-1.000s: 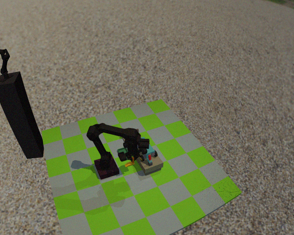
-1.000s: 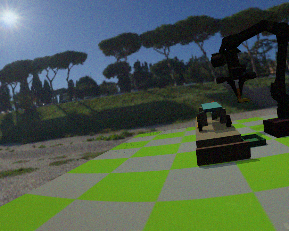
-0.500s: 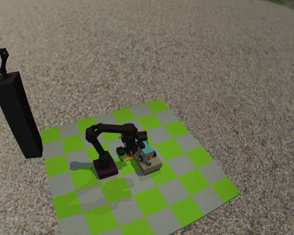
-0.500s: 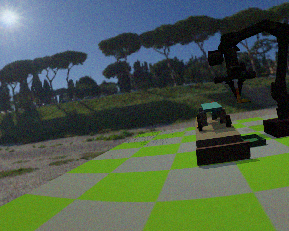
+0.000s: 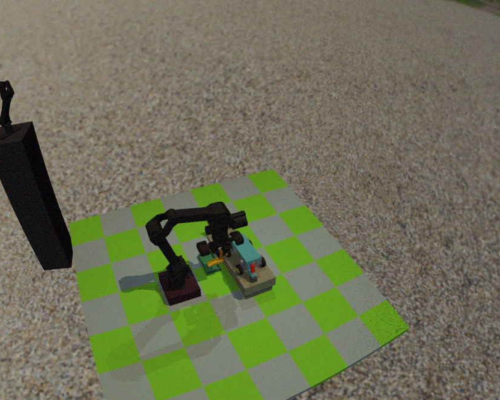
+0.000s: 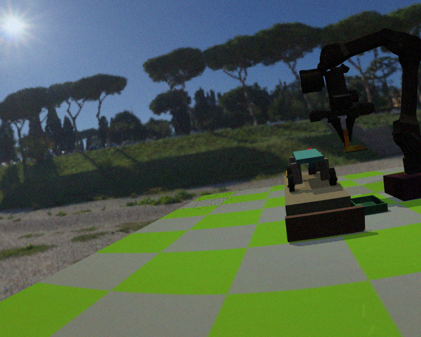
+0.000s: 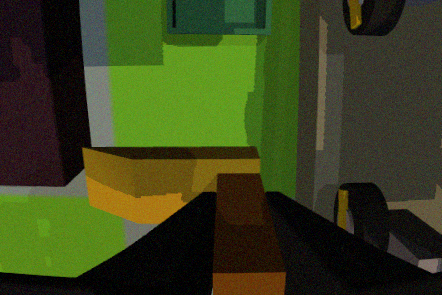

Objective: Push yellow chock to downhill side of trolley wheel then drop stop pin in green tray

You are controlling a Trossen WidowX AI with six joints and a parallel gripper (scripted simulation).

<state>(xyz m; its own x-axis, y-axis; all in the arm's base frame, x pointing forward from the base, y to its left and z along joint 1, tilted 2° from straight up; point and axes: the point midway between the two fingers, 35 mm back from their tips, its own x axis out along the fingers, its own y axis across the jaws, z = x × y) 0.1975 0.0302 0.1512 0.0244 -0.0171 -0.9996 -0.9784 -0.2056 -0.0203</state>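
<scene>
Right now my gripper tip is 12 cm short of the red-headed stop pin, 8 cm to the left of it and 4 cm above it. From my gripper tip the other things lie so: teal trolley: 12 cm ahead, 6 cm below, 4 cm to the left; green tray: 18 cm below, 11 cm to the left, 3 cm behind; yellow chock: 2 cm behind, 1 cm to the right, 1 cm below.
</scene>
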